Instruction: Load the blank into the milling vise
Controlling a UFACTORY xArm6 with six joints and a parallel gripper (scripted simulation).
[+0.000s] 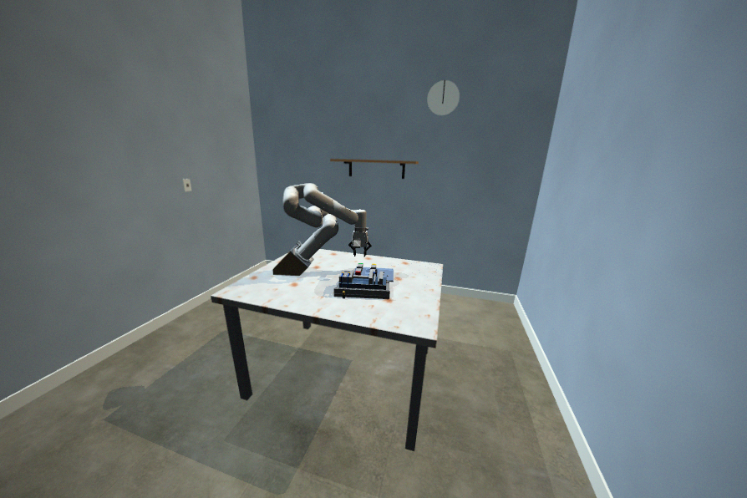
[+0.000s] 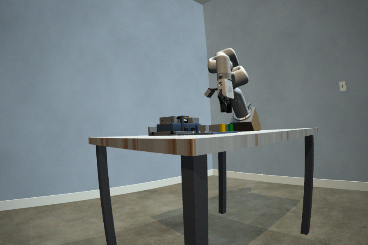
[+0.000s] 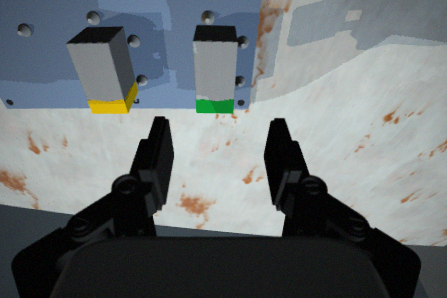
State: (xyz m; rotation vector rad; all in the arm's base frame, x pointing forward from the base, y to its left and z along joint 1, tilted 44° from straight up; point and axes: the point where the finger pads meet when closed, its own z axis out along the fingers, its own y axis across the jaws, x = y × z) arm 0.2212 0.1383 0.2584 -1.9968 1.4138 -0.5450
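Right now my hand is 100 mm above the green-ended blank. Round my hand: red-ended blank 100 mm below, 80 mm to the right, 40 mm ahead; then blue infeed plate 120 mm below, 110 mm ahead; then yellow-ended blank 100 mm below, 80 mm ahead, 40 mm to the left.
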